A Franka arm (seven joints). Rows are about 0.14 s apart.
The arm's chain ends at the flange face. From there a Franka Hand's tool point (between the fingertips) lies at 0.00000 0.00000 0.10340 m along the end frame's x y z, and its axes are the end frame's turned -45 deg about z.
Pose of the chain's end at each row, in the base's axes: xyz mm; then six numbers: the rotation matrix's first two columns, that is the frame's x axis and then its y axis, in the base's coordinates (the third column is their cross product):
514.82 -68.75 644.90 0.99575 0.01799 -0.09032 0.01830 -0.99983 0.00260
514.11 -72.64 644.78 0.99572 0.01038 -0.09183 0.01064 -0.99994 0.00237
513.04 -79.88 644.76 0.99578 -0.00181 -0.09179 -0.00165 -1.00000 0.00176
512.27 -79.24 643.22 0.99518 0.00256 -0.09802 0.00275 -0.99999 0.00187
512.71 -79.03 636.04 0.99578 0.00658 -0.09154 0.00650 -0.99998 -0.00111
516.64 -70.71 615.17 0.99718 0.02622 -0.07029 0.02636 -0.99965 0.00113
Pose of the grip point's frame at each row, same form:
505.49 -69.19 541.92 0.69116 0.71971 -0.06570 0.71704 -0.69427 -0.06203
504.62 -72.99 541.82 0.69656 0.71440 -0.06661 0.71160 -0.69972 -0.06326
503.55 -80.05 541.80 0.70529 0.70583 -0.06615 0.70296 -0.70839 -0.06366
502.14 -79.46 540.32 0.70175 0.70891 -0.07063 0.70564 -0.70529 -0.06799
503.24 -78.98 533.07 0.69953 0.71175 -0.06394 0.70872 -0.70244 -0.06551
509.38 -71.02 512.03 0.68647 0.72540 -0.05050 0.72375 -0.68832 -0.04890

